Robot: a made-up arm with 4 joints.
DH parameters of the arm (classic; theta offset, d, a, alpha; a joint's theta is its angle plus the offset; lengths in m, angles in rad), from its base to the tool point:
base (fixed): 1.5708 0.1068 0 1.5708
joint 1: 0 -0.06 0.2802 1.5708
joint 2: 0 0.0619 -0.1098 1.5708
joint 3: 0 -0.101 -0.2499 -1.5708
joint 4: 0.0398 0 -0.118 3.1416
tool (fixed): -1.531 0.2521 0 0
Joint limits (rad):
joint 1: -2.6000..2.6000
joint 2: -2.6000..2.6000
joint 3: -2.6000..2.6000
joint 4: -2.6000..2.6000
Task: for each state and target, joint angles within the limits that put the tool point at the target. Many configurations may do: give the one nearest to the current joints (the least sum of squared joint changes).
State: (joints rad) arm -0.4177 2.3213 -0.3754 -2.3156
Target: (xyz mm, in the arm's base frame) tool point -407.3 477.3 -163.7
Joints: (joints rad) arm -0.2878 2.5982 -1.2427 -2.6000
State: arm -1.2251 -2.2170 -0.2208 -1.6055
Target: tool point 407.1 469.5 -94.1
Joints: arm -0.5513 -1.6040 -0.3457 -1.2033
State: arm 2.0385 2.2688 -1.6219 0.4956
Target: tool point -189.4 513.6 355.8
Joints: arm 1.5226 1.9784 -2.1678 0.3379
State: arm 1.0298 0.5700 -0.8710 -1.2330
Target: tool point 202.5 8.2 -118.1
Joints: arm 0.9952 -0.1076 -0.8871 -1.2426
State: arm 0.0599 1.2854 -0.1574 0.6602
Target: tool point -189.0 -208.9 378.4
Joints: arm 0.7105 0.6707 0.5522 0.3021
